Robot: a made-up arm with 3 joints. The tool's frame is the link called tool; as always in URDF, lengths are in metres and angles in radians. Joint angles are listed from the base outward. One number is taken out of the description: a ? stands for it. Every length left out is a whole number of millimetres.
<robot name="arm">
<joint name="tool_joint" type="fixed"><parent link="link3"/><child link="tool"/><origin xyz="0 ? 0.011" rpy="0 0 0"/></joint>
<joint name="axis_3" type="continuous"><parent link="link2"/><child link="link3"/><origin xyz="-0.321 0 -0.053" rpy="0 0 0"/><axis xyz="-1 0 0"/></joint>
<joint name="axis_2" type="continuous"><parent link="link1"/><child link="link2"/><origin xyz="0 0.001 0.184" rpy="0 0 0"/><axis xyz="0 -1 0"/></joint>
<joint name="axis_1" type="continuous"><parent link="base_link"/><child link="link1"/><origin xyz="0.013 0 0.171" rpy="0 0 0"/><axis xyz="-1 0 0"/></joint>
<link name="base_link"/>
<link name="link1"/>
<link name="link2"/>
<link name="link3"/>
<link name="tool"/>
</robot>
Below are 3 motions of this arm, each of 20 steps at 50 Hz.
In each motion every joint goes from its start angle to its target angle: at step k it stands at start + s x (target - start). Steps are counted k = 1, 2, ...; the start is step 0. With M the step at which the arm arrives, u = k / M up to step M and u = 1 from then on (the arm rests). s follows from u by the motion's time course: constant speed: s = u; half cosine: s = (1 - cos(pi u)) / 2; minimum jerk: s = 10 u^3 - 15 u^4 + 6 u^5.
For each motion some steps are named. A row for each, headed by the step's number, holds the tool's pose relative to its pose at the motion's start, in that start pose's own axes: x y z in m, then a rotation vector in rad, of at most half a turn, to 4 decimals.
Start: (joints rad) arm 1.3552 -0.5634 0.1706
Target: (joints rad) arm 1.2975 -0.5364 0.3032
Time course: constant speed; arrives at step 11
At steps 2, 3, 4, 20:
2: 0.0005 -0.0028 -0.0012 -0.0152 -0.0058 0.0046
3: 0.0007 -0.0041 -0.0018 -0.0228 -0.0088 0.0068
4: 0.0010 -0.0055 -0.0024 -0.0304 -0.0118 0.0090
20: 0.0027 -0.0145 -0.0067 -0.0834 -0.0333 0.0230

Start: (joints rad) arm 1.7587 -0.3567 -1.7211
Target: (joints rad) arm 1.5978 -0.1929 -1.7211
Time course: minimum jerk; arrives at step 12
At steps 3, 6, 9, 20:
3: 0.0020 -0.0049 0.0038 0.0157 0.0082 0.0159
6: 0.0108 -0.0242 0.0166 0.0765 0.0370 0.0772
9: 0.0209 -0.0436 0.0266 0.1386 0.0618 0.1389
20: 0.0238 -0.0487 0.0287 0.1550 0.0677 0.1551

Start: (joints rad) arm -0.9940 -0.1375 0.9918
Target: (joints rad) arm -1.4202 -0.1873 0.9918
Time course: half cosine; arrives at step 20
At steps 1, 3, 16, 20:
1: 0.0000 -0.0004 -0.0005 0.0026 -0.0001 0.0005
3: 0.0001 -0.0032 -0.0044 0.0230 -0.0012 0.0040
16: 0.0043 -0.0396 -0.0831 0.3806 -0.0271 0.0708
20: 0.0050 -0.0419 -0.0929 0.4206 -0.0308 0.0788

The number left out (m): -0.062
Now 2 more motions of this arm.
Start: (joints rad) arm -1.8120 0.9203 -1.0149
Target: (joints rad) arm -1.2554 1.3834 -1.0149
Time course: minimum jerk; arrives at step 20
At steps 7, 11, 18, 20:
7: 0.0180 -0.0354 -0.0005 -0.0735 0.0347 0.1496
11: 0.0562 -0.0844 0.0027 -0.1626 0.1014 0.3834
18: 0.1124 -0.1278 0.0061 -0.2274 0.1955 0.6481
20: 0.1137 -0.1286 0.0061 -0.2284 0.1977 0.6538

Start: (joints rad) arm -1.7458 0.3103 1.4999
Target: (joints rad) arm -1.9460 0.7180 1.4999
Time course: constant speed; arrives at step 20
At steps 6, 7, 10, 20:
6: 0.0013 0.0386 -0.0063 0.0560 0.0131 -0.1235
7: 0.0020 0.0450 -0.0069 0.0651 0.0160 -0.1441
10: 0.0049 0.0642 -0.0081 0.0919 0.0256 -0.2060
20: 0.0231 0.1262 -0.0051 0.1755 0.0701 -0.4123

